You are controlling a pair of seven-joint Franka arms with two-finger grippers.
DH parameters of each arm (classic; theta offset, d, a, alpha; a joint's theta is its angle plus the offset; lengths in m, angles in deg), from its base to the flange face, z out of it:
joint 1: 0 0.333 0 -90
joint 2: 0 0 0 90
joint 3: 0 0.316 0.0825 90
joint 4: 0 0 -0.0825 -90
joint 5: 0 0.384 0 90
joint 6: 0 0 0.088 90
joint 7: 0 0.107 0 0
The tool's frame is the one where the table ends.
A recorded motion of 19 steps. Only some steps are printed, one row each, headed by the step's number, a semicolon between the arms.
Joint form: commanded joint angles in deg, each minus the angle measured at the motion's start. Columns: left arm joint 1, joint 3, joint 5, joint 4, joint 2, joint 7, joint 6; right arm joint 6, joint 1, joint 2, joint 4, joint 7, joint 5, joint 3.
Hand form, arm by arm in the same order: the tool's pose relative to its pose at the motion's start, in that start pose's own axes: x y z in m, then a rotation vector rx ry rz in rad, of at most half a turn. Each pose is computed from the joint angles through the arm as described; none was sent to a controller.
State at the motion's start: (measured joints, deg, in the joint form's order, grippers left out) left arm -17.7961 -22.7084 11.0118 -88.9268 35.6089 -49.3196 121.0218; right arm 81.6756 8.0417 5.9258 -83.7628 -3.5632 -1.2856 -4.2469
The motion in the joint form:
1: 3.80 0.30 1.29 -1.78 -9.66 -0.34 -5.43; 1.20 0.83 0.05 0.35 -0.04 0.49 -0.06
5: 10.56 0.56 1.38 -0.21 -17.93 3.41 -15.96; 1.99 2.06 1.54 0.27 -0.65 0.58 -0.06
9: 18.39 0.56 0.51 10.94 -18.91 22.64 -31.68; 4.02 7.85 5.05 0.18 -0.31 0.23 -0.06
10: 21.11 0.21 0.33 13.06 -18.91 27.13 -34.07; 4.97 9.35 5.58 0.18 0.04 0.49 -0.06
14: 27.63 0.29 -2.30 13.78 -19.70 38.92 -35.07; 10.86 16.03 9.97 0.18 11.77 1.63 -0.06
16: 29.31 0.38 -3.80 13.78 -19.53 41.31 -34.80; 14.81 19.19 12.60 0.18 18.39 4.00 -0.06
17: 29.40 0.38 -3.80 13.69 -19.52 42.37 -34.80; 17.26 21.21 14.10 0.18 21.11 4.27 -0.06
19: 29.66 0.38 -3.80 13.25 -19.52 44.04 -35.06; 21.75 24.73 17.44 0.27 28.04 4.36 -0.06
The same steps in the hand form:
1: 0.0119 -0.0452 -0.0894 0.0383 0.0873 -0.0574; 0.0028 -0.0085 -0.0044 0.0049 0.0269 -0.0151
5: 0.0310 -0.1250 -0.1809 0.1064 0.1127 -0.1291; 0.0137 -0.0217 0.0085 0.0023 0.0138 -0.0476
9: 0.0599 -0.2170 -0.2653 0.1506 0.0314 0.0205; 0.0356 -0.0830 0.0387 -0.0221 -0.0117 -0.1420
10: 0.0671 -0.2443 -0.2808 0.1474 0.0180 0.0495; 0.0387 -0.0999 0.0423 -0.0220 -0.0038 -0.1623
14: 0.0818 -0.3092 -0.2961 0.1016 -0.0038 0.1392; 0.0587 -0.1796 0.0780 -0.0200 0.0261 -0.0745
16: 0.0869 -0.3249 -0.2954 0.0733 -0.0103 0.1518; 0.0671 -0.2227 0.1003 0.0171 0.0415 -0.0106
17: 0.0871 -0.3259 -0.2946 0.0734 -0.0126 0.1688; 0.0703 -0.2480 0.1131 0.0214 0.0567 0.0032
19: 0.0871 -0.3286 -0.2908 0.0753 -0.0257 0.1940; 0.0758 -0.2930 0.1434 0.0234 0.0778 0.0650

